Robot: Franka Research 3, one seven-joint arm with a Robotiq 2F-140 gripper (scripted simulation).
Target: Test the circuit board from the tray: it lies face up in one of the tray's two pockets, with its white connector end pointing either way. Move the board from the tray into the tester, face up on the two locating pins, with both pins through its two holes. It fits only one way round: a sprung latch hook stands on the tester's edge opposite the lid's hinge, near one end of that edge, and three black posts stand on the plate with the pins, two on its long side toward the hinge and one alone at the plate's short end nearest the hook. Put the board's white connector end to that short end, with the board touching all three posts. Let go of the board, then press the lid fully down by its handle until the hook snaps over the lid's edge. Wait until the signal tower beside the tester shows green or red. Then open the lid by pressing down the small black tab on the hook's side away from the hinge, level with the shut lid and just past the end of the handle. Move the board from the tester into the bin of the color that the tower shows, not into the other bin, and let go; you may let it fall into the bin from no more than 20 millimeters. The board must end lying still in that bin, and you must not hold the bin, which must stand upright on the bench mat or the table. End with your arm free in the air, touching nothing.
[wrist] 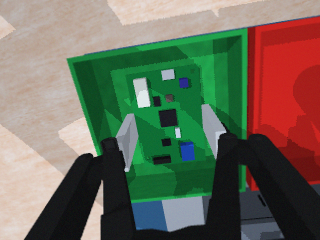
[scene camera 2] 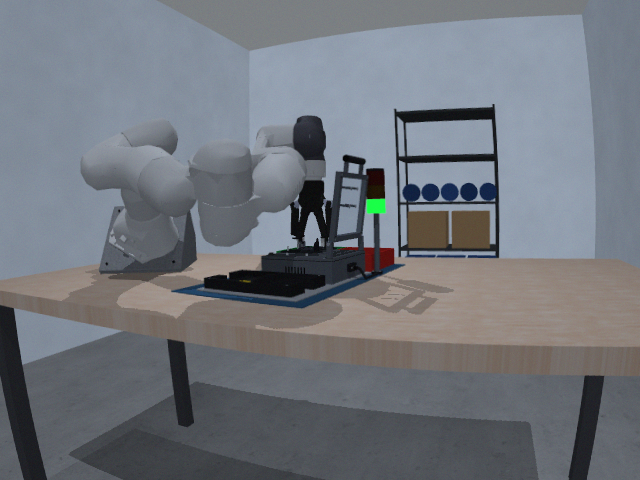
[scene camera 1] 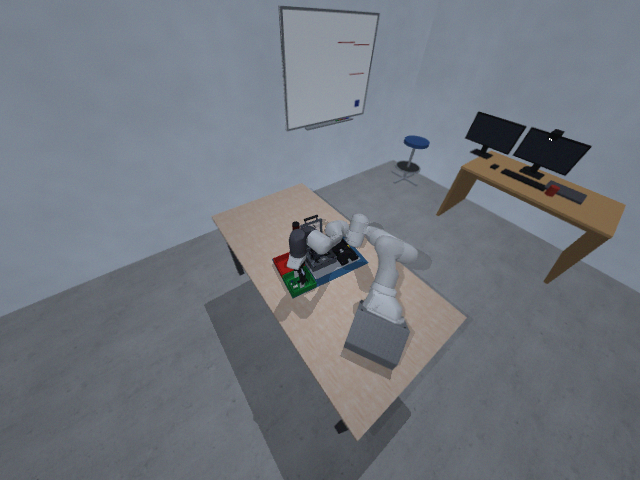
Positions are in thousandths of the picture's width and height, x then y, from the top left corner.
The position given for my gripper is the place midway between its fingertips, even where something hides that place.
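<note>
Green bin (wrist: 314, 340). Tester lid (scene camera 2: 548, 395). My gripper (scene camera 2: 488, 543), (wrist: 527, 502).
</note>
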